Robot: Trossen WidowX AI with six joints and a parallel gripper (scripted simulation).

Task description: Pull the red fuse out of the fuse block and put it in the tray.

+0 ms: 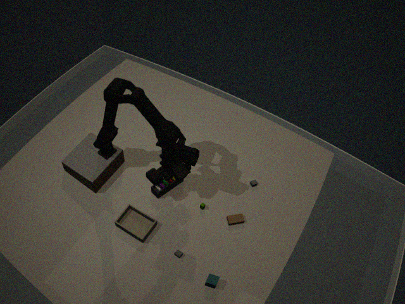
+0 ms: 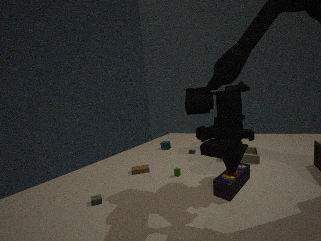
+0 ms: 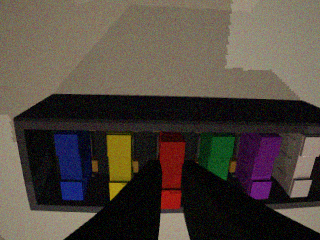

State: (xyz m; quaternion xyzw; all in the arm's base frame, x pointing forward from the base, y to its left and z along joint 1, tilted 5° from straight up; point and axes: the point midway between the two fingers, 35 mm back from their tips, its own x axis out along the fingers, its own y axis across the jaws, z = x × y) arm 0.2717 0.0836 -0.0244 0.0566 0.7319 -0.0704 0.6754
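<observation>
My gripper tip is now 2 cm to the right of the yellow fuse and 1 cm above it. Round my gripper tip: green fuse (2 cm to the right, 1 cm below); then blue fuse (4 cm to the left, 1 cm below, 1 cm ahead); then red fuse (1 cm below).
</observation>
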